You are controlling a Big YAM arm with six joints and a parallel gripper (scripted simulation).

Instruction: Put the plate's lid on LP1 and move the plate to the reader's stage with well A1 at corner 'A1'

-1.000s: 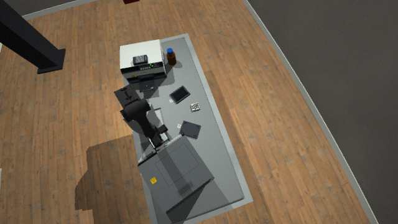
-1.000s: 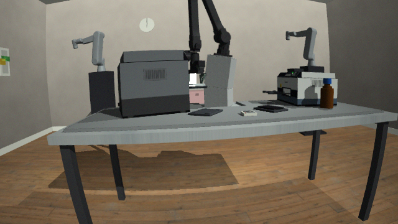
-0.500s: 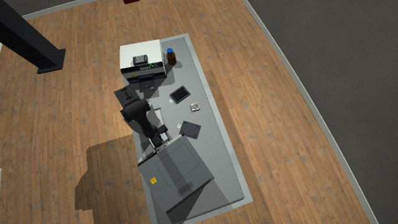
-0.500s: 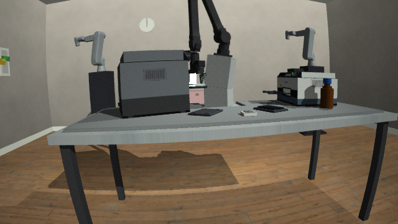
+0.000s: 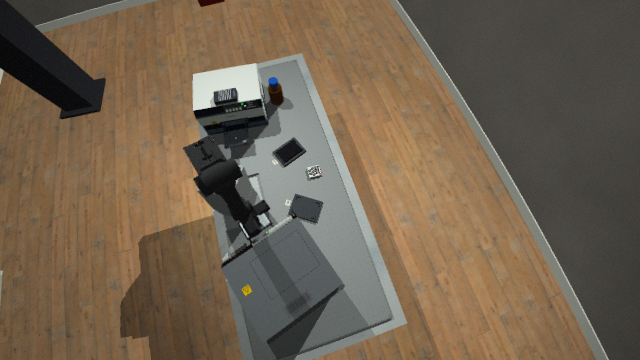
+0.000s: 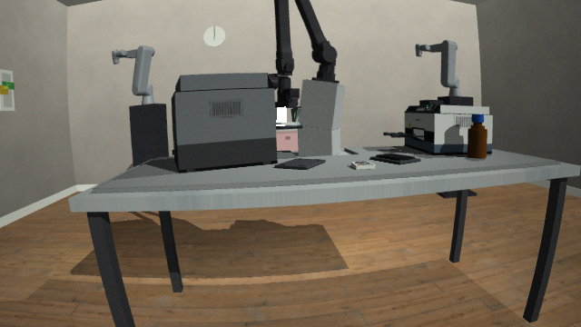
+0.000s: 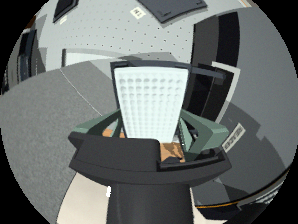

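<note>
The lidded plate is right at my hand. The rest, counted from my hand: brown capped bottle (200 mm ahead, 810 mm to the left, 30 mm below).
</note>
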